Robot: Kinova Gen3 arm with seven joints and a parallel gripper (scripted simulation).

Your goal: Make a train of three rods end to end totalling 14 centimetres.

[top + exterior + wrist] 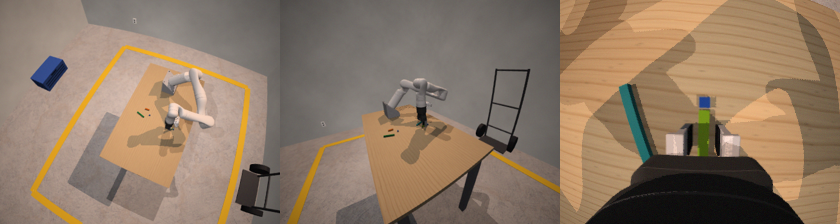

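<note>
My gripper is now 10 mm above the lime rod. The rest, counted from my hand: green rod: 40 mm behind, 290 mm to the right, 10 mm below; then orange rod: 110 mm behind, 260 mm to the right, 10 mm below; then turquoise rod: 70 mm behind, 10 mm below.
</note>
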